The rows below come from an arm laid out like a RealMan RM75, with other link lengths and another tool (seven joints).
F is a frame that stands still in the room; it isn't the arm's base.
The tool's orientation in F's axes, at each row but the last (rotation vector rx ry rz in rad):
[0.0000, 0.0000, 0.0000]
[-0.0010, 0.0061, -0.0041]
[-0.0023, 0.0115, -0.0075]
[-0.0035, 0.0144, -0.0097]
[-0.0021, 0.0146, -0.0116]
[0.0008, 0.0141, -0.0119]
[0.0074, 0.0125, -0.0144]
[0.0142, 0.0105, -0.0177]
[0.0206, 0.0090, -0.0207]
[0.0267, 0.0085, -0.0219]
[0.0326, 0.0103, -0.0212]
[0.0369, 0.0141, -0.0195]
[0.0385, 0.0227, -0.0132]
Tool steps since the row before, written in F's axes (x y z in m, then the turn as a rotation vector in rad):
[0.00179, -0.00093, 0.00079, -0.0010, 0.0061, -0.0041]
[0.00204, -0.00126, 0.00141, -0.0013, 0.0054, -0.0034]
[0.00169, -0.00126, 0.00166, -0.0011, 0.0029, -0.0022]
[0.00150, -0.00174, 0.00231, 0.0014, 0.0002, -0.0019]
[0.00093, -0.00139, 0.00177, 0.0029, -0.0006, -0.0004]
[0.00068, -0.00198, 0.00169, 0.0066, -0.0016, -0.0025]
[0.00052, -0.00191, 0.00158, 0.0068, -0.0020, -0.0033]
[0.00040, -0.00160, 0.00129, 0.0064, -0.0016, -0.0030]
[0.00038, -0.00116, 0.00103, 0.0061, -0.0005, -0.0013]
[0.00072, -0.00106, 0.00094, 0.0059, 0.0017, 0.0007]
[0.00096, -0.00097, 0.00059, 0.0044, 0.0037, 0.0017]
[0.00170, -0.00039, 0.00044, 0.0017, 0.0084, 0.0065]
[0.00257, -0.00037, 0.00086, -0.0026, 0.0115, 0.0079]
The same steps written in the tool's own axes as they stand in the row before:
[0.00179, -0.00093, 0.00079, -0.0010, 0.0061, -0.0041]
[0.00204, -0.00125, 0.00142, -0.0013, 0.0054, -0.0034]
[0.00168, -0.00125, 0.00168, -0.0011, 0.0029, -0.0022]
[0.00148, -0.00173, 0.00233, 0.0014, 0.0002, -0.0019]
[0.00092, -0.00138, 0.00178, 0.0029, -0.0006, -0.0004]
[0.00068, -0.00197, 0.00170, 0.0067, -0.0015, -0.0024]
[0.00053, -0.00189, 0.00160, 0.0069, -0.0019, -0.0032]
[0.00041, -0.00157, 0.00132, 0.0065, -0.0015, -0.0029]
[0.00039, -0.00113, 0.00106, 0.0061, -0.0004, -0.0012]
[0.00073, -0.00102, 0.00097, 0.0059, 0.0018, 0.0007]
[0.00097, -0.00093, 0.00063, 0.0043, 0.0038, 0.0016]
[0.00170, -0.00034, 0.00048, 0.0014, 0.0087, 0.0062]
[0.00255, -0.00030, 0.00093, -0.0029, 0.0118, 0.0074]

